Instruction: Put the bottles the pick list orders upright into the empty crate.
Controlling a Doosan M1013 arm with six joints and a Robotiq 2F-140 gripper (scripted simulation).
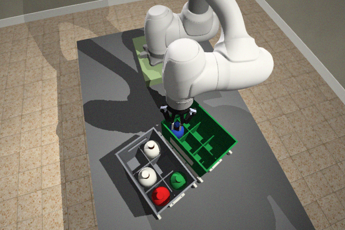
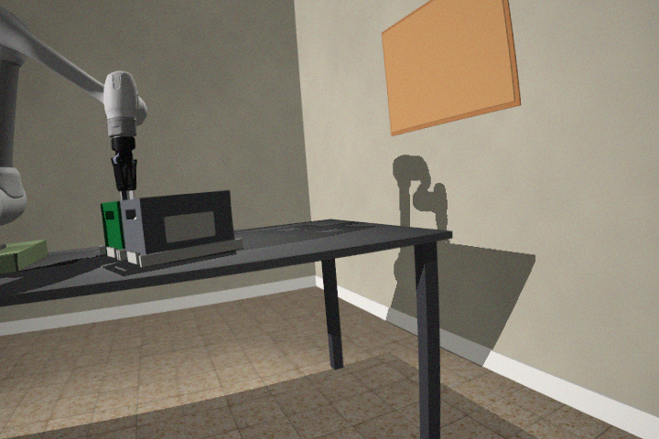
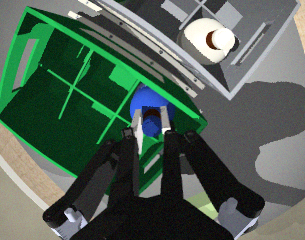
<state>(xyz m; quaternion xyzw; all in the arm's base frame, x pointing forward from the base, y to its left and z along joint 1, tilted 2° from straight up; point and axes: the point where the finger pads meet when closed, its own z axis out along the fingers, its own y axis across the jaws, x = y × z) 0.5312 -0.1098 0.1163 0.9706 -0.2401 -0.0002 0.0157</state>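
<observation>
Right now the blue bottle is 80 mm below my hand. The rest, counted from my hand: green bottle 200 mm ahead, 70 mm to the right, 90 mm below; then grey crate 130 mm ahead, 140 mm to the right, 90 mm below; then green crate 60 mm ahead, 70 mm to the left, 90 mm below.
</observation>
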